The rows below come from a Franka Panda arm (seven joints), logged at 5 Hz.
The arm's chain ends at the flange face. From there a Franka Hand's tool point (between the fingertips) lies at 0.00 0.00 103.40 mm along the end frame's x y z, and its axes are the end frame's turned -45 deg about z.
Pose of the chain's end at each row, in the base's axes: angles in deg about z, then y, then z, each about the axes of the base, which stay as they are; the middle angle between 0 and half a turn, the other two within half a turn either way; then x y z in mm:
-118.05 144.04 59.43 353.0 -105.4 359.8
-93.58 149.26 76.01 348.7 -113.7 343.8
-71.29 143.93 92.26 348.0 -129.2 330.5
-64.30 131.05 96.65 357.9 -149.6 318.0
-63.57 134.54 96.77 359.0 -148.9 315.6
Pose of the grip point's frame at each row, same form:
-163.05 144.04 59.43 383.9 -53.1 276.1
-138.58 149.26 76.01 361.5 -62.4 254.9
-116.29 143.93 92.26 345.6 -68.4 246.9
-109.30 131.05 96.65 348.9 -72.1 250.1
-108.57 134.54 96.77 350.3 -75.7 243.1

